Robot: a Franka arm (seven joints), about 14 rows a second.
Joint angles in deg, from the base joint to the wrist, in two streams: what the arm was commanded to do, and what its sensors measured. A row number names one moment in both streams.
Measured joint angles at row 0: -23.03, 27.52, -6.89, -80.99, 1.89, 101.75, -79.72
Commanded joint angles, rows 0 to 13: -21.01, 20.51, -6.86, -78.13, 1.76, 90.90, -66.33; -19.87, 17.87, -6.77, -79.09, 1.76, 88.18, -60.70; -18.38, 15.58, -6.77, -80.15, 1.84, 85.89, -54.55; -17.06, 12.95, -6.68, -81.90, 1.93, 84.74, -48.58; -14.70, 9.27, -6.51, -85.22, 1.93, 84.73, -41.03; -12.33, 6.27, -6.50, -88.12, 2.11, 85.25, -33.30; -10.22, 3.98, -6.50, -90.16, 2.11, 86.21, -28.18; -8.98, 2.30, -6.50, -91.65, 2.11, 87.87, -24.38; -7.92, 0.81, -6.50, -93.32, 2.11, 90.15, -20.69; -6.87, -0.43, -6.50, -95.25, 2.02, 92.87, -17.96; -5.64, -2.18, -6.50, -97.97, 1.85, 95.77, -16.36; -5.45, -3.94, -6.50, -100.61, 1.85, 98.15, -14.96; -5.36, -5.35, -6.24, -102.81, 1.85, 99.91, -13.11; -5.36, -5.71, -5.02, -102.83, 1.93, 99.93, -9.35
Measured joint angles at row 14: -5.80, -1.36, -5.94, -97.56, 1.91, 97.09, -14.92
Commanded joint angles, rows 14 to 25: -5.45, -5.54, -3.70, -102.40, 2.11, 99.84, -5.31; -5.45, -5.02, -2.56, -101.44, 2.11, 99.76, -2.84; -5.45, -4.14, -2.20, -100.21, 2.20, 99.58, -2.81; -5.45, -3.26, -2.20, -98.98, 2.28, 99.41, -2.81; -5.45, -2.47, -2.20, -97.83, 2.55, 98.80, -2.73; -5.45, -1.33, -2.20, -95.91, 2.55, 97.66, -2.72; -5.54, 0.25, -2.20, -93.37, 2.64, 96.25, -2.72; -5.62, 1.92, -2.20, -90.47, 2.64, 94.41, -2.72; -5.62, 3.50, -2.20, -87.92, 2.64, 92.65, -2.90; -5.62, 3.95, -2.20, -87.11, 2.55, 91.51, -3.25; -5.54, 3.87, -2.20, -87.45, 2.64, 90.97, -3.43; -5.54, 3.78, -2.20, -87.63, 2.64, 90.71, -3.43
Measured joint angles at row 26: -5.41, 2.15, -2.17, -90.47, 1.93, 93.29, -3.61
